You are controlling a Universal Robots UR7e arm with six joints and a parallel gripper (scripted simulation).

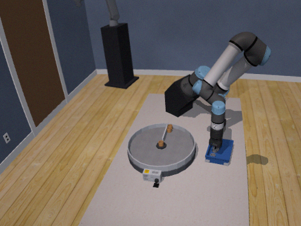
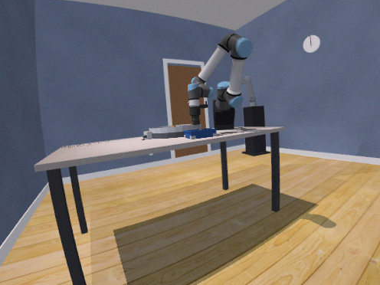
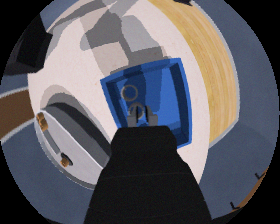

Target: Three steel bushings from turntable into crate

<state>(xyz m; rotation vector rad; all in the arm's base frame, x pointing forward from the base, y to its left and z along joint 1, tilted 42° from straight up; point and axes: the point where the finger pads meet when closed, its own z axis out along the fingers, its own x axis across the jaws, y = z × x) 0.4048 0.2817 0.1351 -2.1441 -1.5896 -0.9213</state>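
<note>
Right now the blue crate is 20 mm to the left of my hand, 10 mm below it and 10 mm ahead of it. The rest, counted from my hand: round grey turntable (330 mm to the right, 110 mm ahead, 10 mm above).
</note>
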